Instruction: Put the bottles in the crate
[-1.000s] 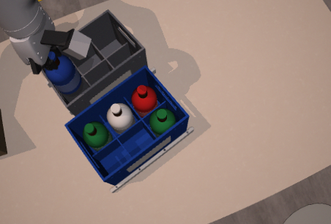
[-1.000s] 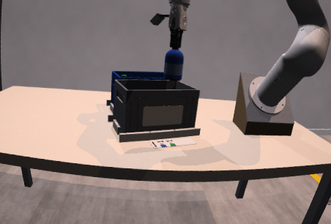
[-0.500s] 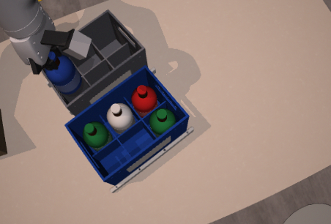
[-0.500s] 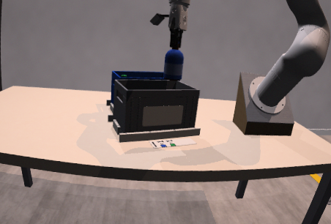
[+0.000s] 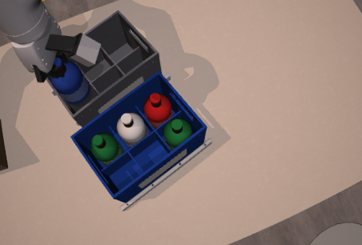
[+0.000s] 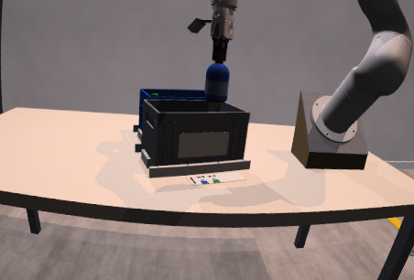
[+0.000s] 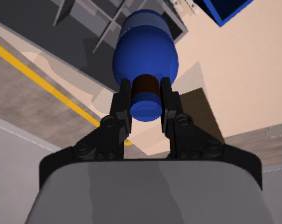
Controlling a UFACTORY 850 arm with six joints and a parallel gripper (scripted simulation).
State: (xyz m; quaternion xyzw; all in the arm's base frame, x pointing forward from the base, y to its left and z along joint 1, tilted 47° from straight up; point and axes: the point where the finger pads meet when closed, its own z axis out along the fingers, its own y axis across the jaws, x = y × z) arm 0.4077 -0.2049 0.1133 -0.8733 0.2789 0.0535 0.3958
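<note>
Right now the blue-label bottle is 7 cm below my hand. From my hand the other things lie so: white bottle 9 cm ahead, 11 cm to the right, 24 cm below; blue crate 10 cm ahead, 16 cm to the right, 25 cm below; grey crate 7 cm ahead, 6 cm to the left, 25 cm below.
</note>
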